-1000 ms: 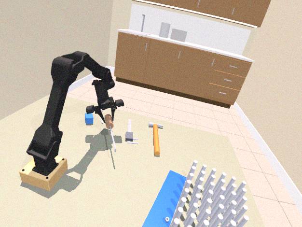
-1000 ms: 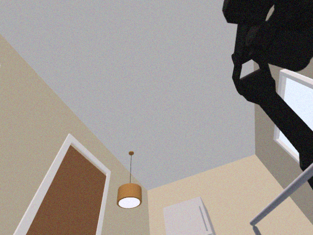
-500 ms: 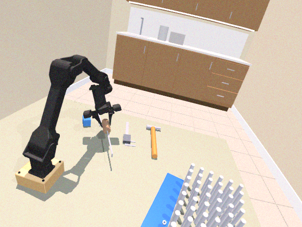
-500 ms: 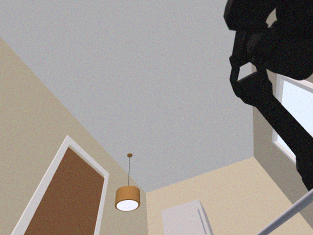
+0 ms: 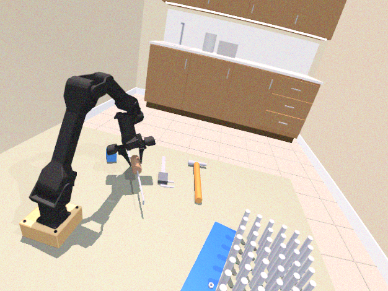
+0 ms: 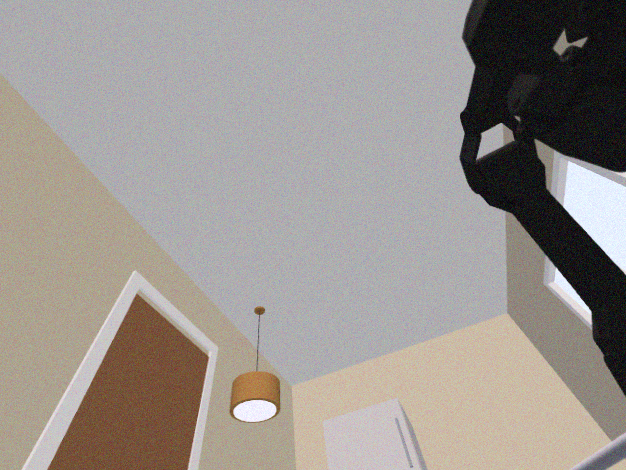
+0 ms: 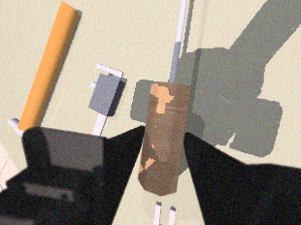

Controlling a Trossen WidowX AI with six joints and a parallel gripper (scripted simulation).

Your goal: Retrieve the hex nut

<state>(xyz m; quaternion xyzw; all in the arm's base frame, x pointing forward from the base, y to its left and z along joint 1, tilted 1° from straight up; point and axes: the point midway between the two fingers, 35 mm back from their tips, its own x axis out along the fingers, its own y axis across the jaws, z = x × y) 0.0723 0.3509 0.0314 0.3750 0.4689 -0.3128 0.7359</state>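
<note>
The wooden-handled hook tool lies 6 cm ahead of my gripper tip and 9 cm to the right of it. From my gripper tip the other things lie so: hex nut 38 cm ahead, 35 cm to the right, 5 cm below; then blue taped strip 37 cm ahead, 30 cm to the right, 6 cm below; then small wrench 12 cm behind, 16 cm to the left, 5 cm below.
</note>
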